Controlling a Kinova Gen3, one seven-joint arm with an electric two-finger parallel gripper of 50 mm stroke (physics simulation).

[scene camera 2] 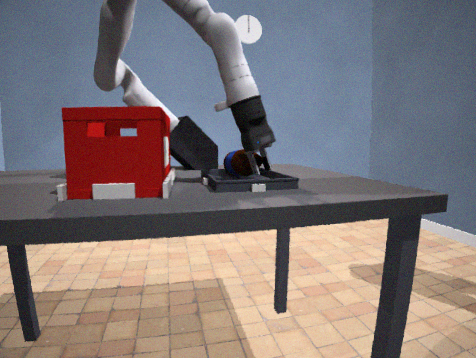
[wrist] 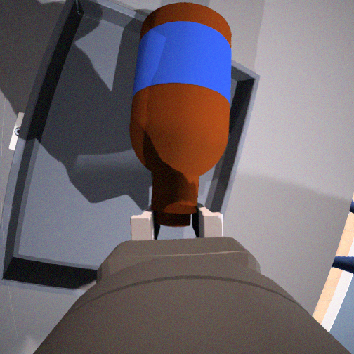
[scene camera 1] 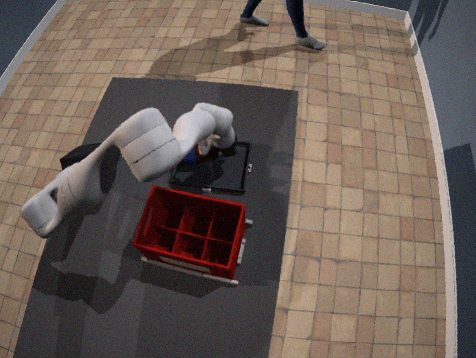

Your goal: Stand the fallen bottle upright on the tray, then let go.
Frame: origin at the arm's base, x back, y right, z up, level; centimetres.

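Seen in the pictures: gripper, fingertip midpoint: (scene camera 2: 263, 172); arm's base, link origin: (scene camera 2: 170, 129).
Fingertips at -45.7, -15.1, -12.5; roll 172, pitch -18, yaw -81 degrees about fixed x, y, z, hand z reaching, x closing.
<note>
Pixels of each thing's top centre, then the offset from my fingertips to it, as dx, dy, dz. "pt": a spot on its surface instead.
- brown bottle, top centre: (scene camera 2: 245, 148) (scene camera 1: 199, 146) +7.9, +1.4, +5.7
- shallow dark tray, surface spot: (scene camera 2: 280, 185) pt -9.0, +0.4, -2.1
- red crate, top centre: (scene camera 2: 126, 113) (scene camera 1: 188, 225) +8.3, +32.0, +14.5
A brown bottle (scene camera 1: 204, 156) (scene camera 2: 241, 163) (wrist: 181, 127) with a blue label lies on its side at the tray's edge, its neck between my fingers. In the wrist view its base points to the top and its body overlaps the tray's rim. The shallow dark tray (scene camera 1: 245, 170) (scene camera 2: 280, 185) (wrist: 37, 105) lies flat on the table. My gripper (scene camera 2: 262, 167) (wrist: 175, 215) is shut on the bottle's neck near the mouth and reaches down at a slant. In scene camera 1 the arm hides the fingers and part of the bottle.
A red crate (scene camera 1: 187, 262) (scene camera 2: 115, 160) with several compartments stands beside the tray, with white brackets at its foot. The dark grey table (scene camera 1: 210, 320) (scene camera 2: 325, 210) carries both. A person's legs (scene camera 1: 296, 20) show beyond the table. The arm's black base (scene camera 2: 192, 145) stands behind the crate.
</note>
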